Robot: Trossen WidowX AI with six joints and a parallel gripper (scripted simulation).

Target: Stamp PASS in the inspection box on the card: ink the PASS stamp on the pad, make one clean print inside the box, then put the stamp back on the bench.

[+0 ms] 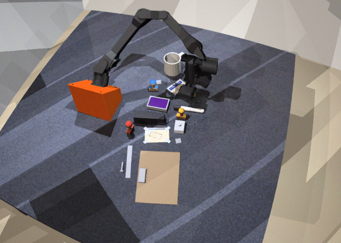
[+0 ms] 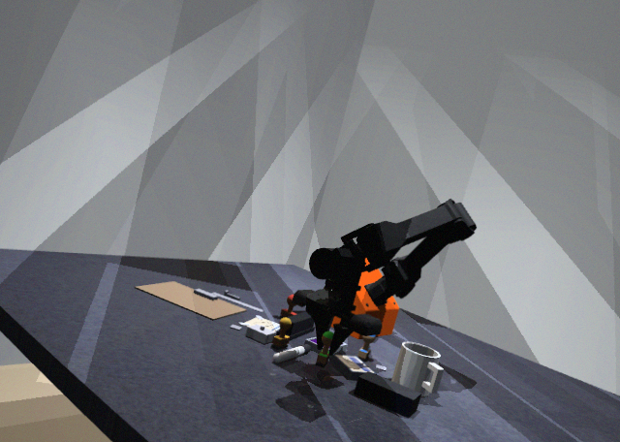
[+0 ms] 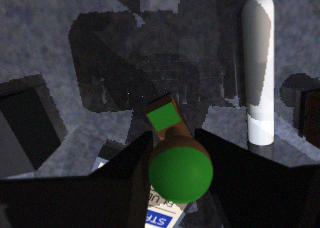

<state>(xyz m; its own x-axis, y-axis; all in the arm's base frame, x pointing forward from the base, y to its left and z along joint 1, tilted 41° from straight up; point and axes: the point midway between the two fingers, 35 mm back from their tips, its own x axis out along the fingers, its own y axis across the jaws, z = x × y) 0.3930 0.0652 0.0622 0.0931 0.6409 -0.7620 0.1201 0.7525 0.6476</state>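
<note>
My gripper tip is now 13 cm past the purple ink pad, 7 cm to the left of it and 3 cm above it. From my gripper tip the other things lie so: yellow-knobbed stamp (12 cm to the right, 2 cm below, 2 cm behind); green-knobbed stamp (right at my gripper tip); white tube (7 cm to the right, 3 cm below, 1 cm behind).
</note>
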